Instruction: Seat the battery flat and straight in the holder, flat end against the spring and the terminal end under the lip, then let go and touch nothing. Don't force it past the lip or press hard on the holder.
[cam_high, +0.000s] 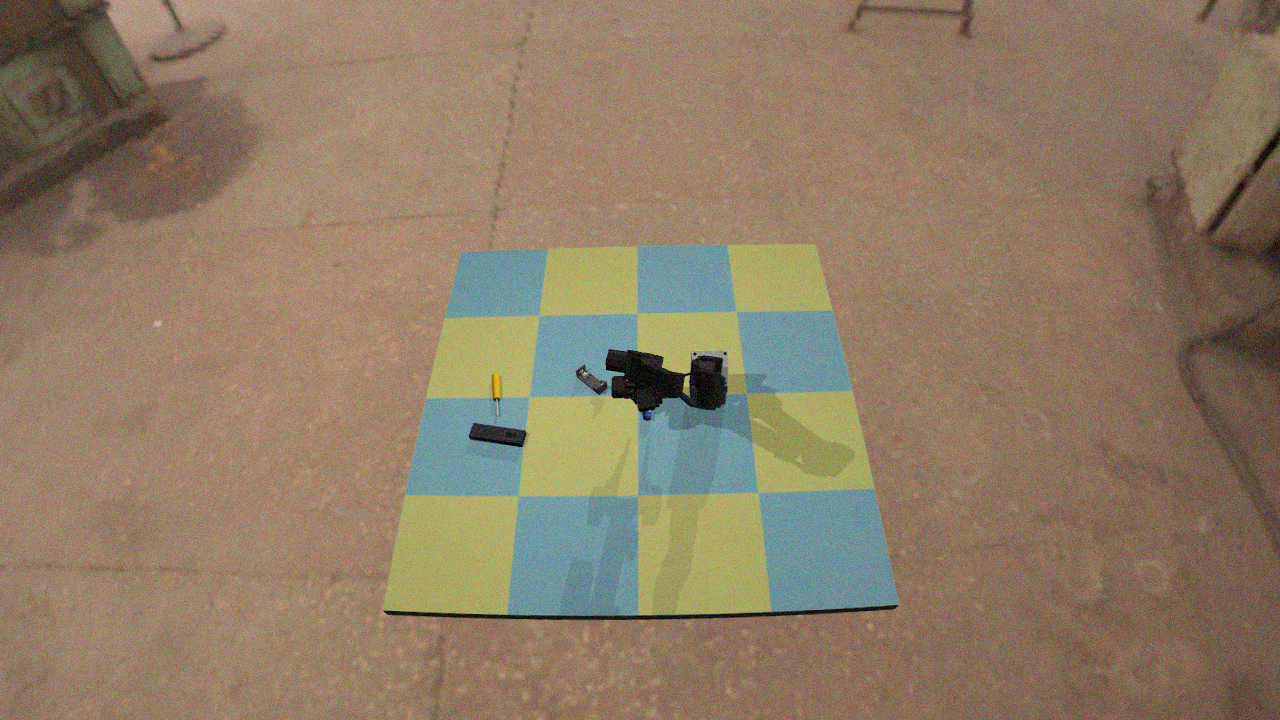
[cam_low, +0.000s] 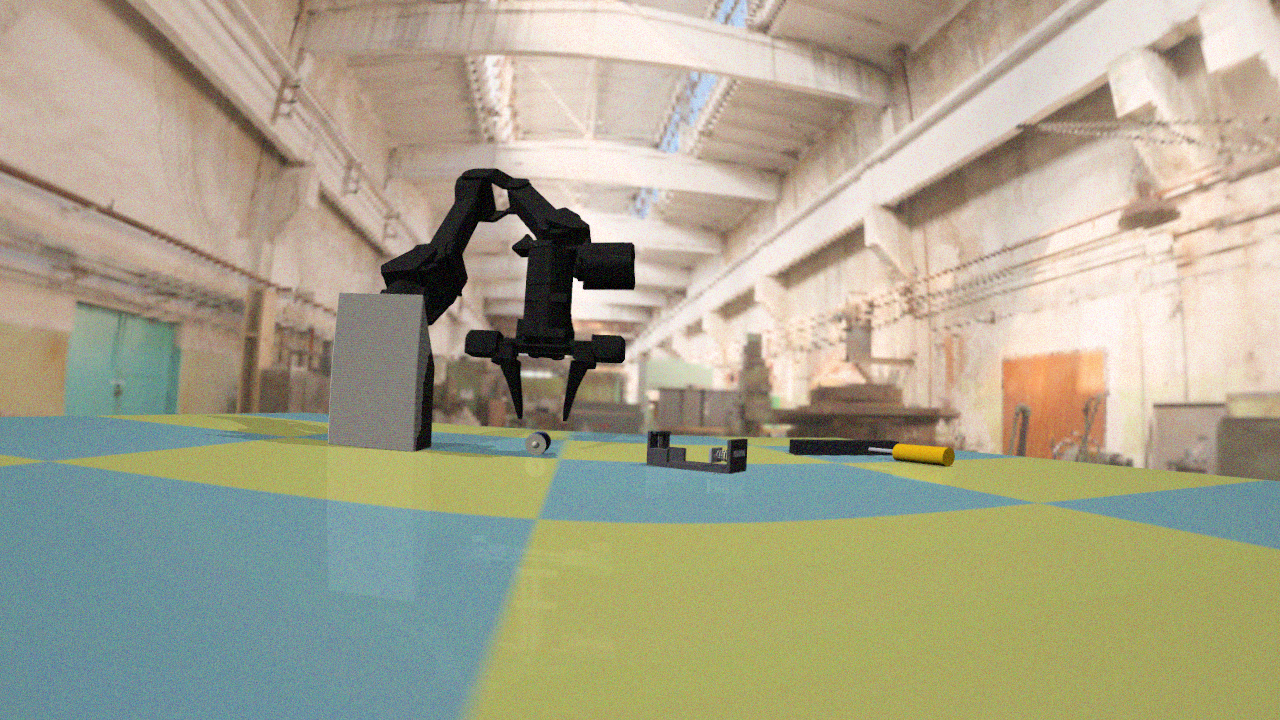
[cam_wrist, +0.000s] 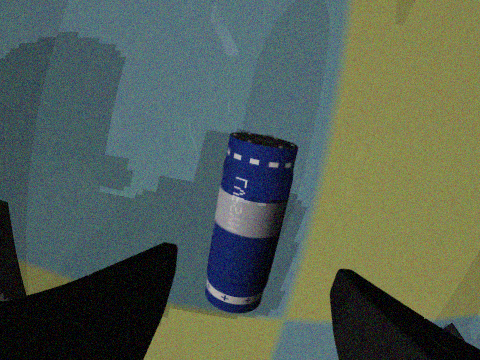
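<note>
My gripper tip is 3 cm above the battery. From my gripper tip the other things lie so: yellow-handled screwdriver 45 cm ahead, 3 cm below, 2 cm to the right.
</note>
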